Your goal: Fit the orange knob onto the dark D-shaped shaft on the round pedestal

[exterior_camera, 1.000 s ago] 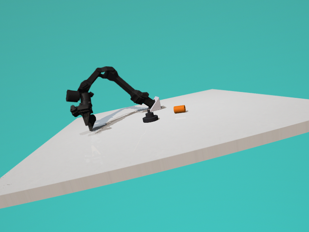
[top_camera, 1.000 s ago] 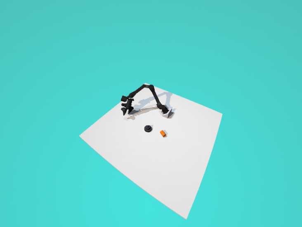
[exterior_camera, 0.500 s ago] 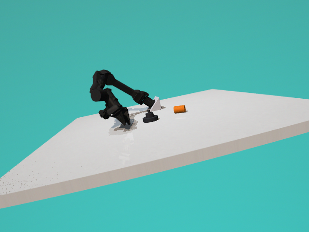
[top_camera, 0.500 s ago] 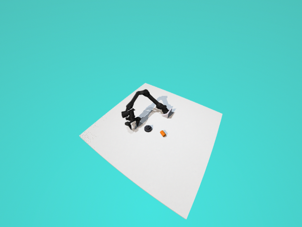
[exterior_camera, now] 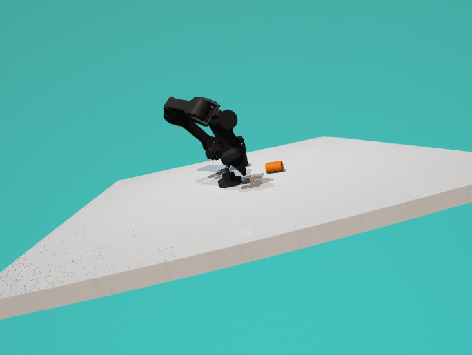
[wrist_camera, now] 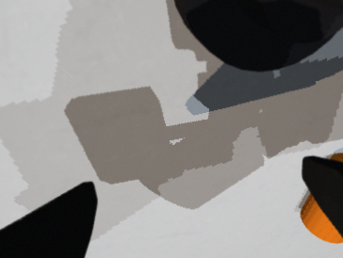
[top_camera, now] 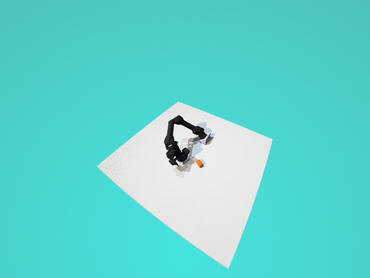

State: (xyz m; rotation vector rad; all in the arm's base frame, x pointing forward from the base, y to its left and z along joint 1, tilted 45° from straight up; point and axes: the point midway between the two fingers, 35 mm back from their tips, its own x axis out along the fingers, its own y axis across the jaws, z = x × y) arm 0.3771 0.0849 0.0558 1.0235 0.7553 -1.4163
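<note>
Right now the orange knob is 110 mm behind my gripper tip, 110 mm to the left of it and 30 mm below it. Also, from my gripper tip: pedestal: 60 mm behind, 60 mm to the right, 20 mm below.
</note>
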